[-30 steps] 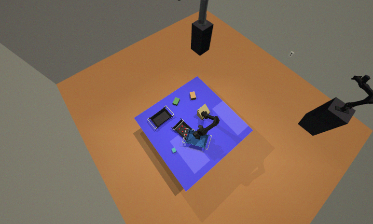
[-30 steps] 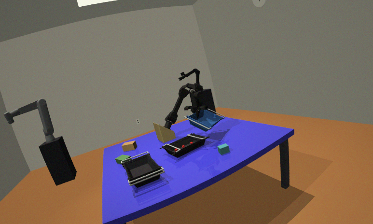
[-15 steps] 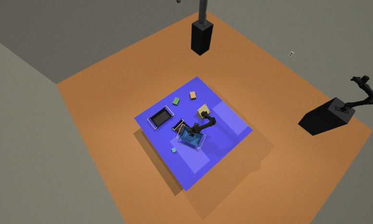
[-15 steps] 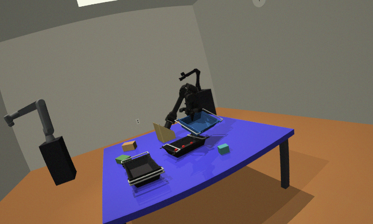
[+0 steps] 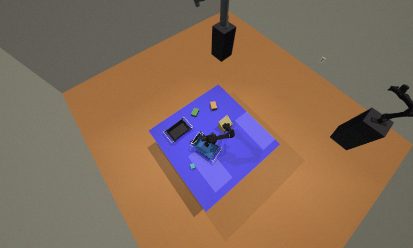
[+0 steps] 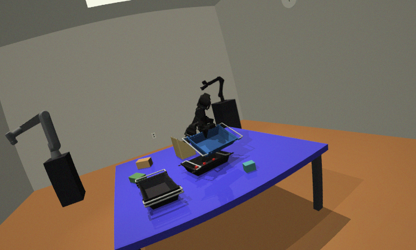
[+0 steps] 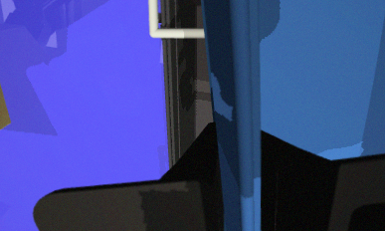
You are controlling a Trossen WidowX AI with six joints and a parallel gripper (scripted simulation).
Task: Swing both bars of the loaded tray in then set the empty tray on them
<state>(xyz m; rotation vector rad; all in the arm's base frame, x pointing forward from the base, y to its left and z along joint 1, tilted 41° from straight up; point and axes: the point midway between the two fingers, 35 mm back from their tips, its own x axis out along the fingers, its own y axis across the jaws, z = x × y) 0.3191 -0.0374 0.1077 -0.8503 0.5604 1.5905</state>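
The blue tray is 80 mm ahead of my gripper tip, 20 mm to the left of it and 10 mm below it. The rest, counted from my gripper tip: teal block: 350 mm ahead, 150 mm below, 60 mm to the left; then orange block: 450 mm behind, 400 mm to the right, 150 mm below; then green block: 510 mm to the right, 180 mm behind, 160 mm below.
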